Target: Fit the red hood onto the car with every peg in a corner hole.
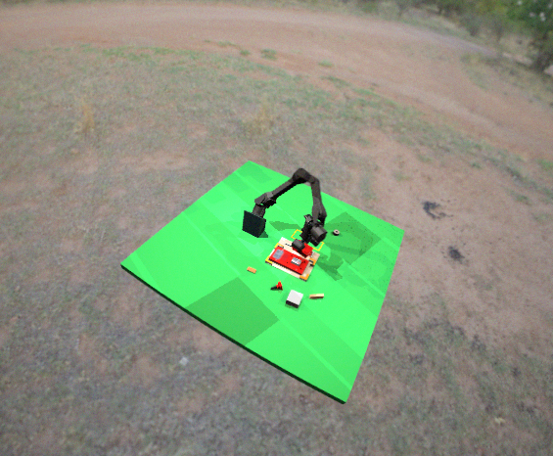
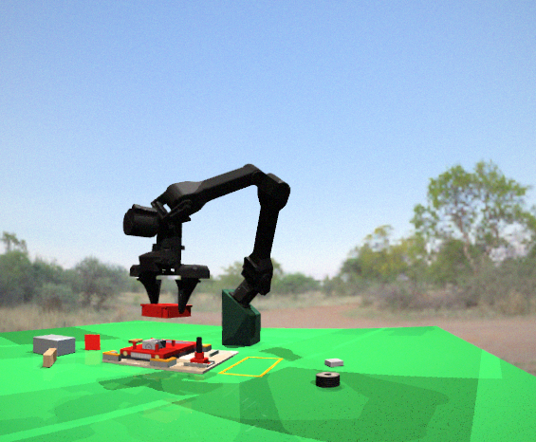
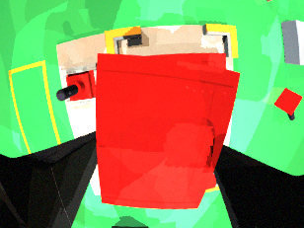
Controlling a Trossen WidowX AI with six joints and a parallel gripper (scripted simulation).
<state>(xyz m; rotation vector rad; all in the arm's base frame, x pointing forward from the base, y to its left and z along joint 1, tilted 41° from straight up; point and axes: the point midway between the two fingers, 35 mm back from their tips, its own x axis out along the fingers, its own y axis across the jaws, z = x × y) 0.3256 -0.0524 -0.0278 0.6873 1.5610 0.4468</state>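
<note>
Now: gripper tip 30 mm to the left of the grey engine block and 90 mm above it. The rest, counted from my gripper tip: tan block (190 mm ahead, 170 mm to the right, 100 mm below); then red hood (right at my gripper tip); then pale jig (30 mm behind, 10 mm to the right, 100 mm below).
</note>
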